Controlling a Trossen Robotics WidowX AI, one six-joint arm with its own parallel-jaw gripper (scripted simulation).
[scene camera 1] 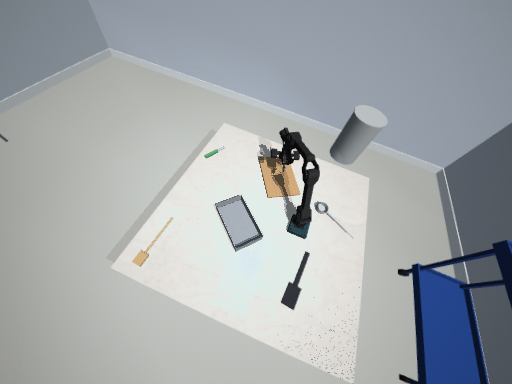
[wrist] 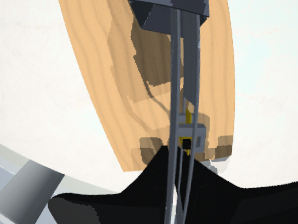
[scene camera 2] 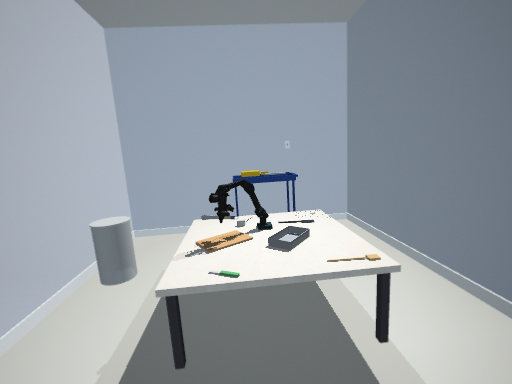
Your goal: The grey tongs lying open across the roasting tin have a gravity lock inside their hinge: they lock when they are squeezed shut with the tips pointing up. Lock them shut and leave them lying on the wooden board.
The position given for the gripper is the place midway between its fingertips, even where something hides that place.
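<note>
The gripper (wrist: 168, 150) is visible, and so is a wooden board (wrist: 126, 70), which can be found at a second spot as the board (scene camera 1: 277, 185). The scene also has a roasting tin (scene camera 1: 241, 227).
</note>
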